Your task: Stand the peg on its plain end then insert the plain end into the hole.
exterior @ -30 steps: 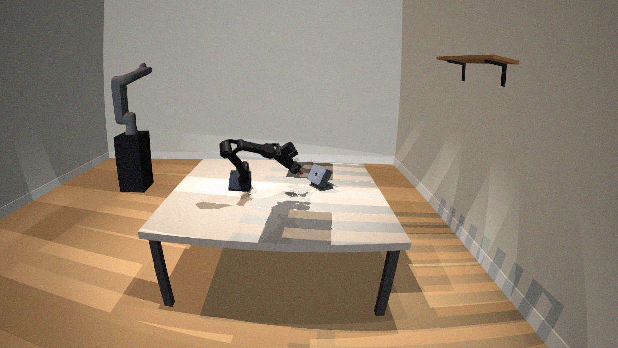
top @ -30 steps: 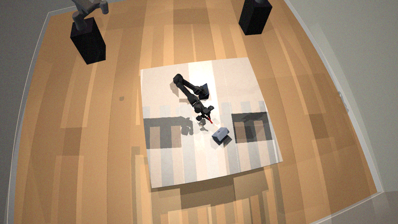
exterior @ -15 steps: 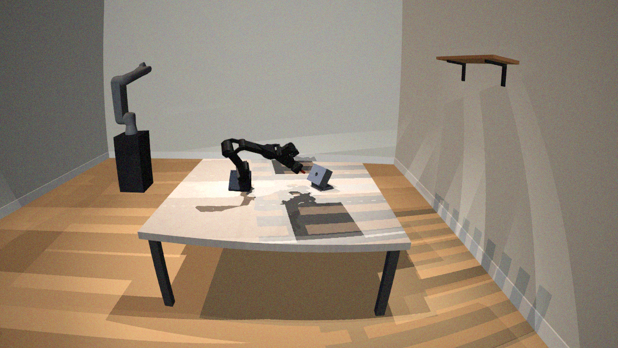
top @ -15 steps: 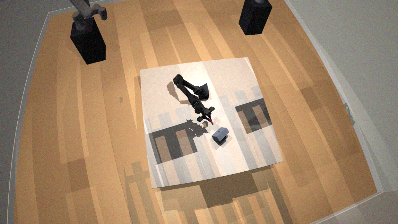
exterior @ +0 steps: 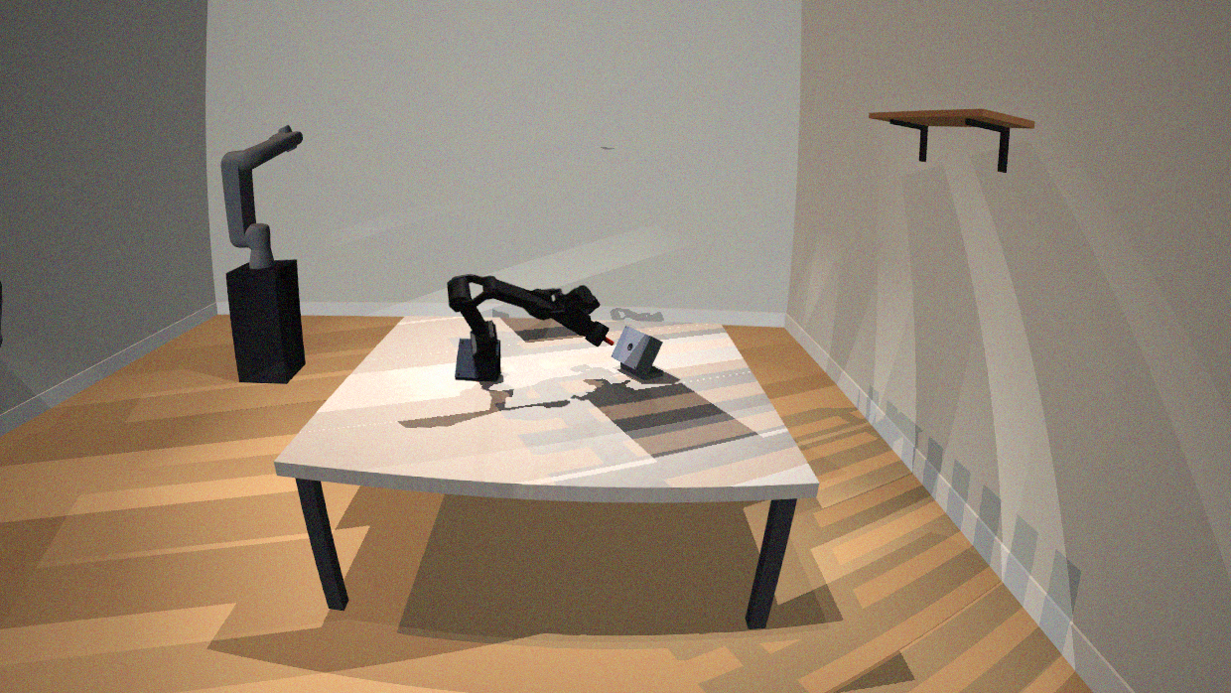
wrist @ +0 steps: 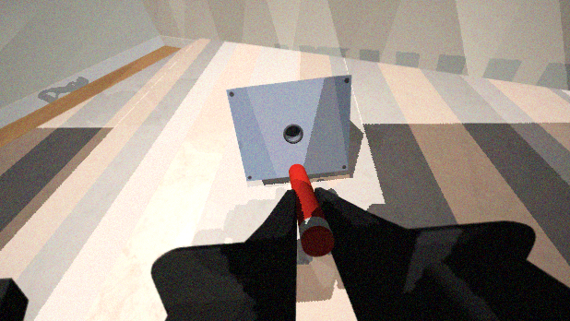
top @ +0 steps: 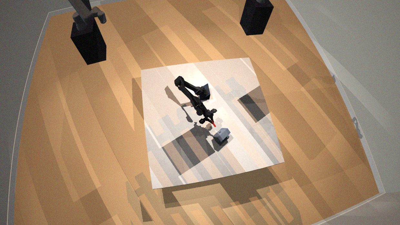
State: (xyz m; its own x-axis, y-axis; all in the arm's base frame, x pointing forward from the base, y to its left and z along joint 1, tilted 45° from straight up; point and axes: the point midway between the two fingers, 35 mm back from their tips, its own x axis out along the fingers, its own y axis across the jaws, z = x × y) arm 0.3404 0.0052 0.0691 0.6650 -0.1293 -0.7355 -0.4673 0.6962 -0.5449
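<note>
My gripper tip is 110 mm short of the sloped panel, 60 mm to the right of it and 60 mm above it. Also, from my gripper tip: red peg (10 mm to the right, 10 mm behind, 10 mm above).
</note>
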